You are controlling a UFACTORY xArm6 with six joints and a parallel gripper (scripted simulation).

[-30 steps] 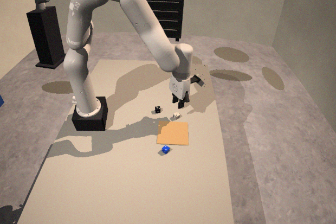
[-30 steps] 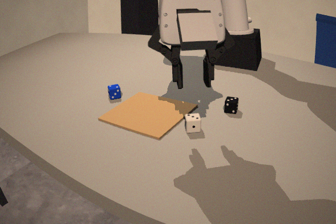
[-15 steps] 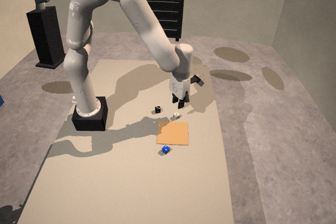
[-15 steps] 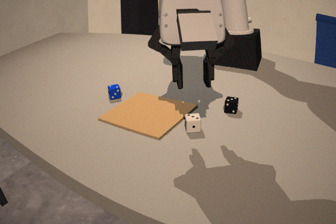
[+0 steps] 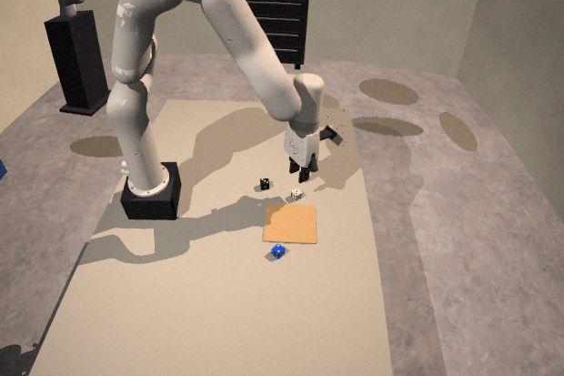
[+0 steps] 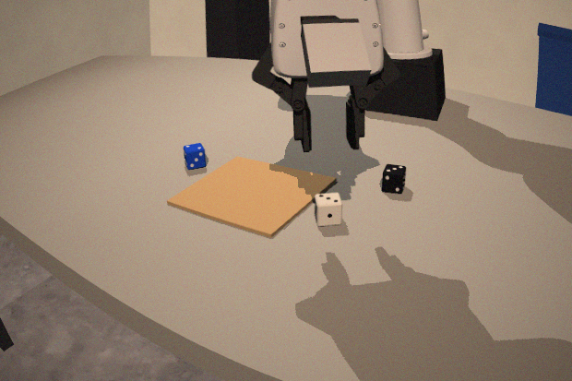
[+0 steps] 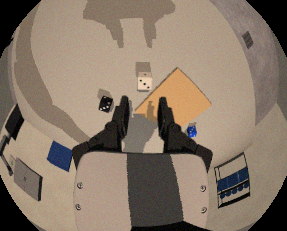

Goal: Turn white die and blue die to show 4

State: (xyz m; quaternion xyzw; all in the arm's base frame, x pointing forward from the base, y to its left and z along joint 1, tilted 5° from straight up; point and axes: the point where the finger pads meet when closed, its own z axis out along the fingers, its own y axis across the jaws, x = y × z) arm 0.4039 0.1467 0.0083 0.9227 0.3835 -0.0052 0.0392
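My gripper is now 90 mm above the white die. Round my hand: blue die (220 mm to the right, 90 mm below, 10 mm behind); orange mat (110 mm to the right, 100 mm below); black die (100 mm behind, 90 mm below, 20 mm to the left).
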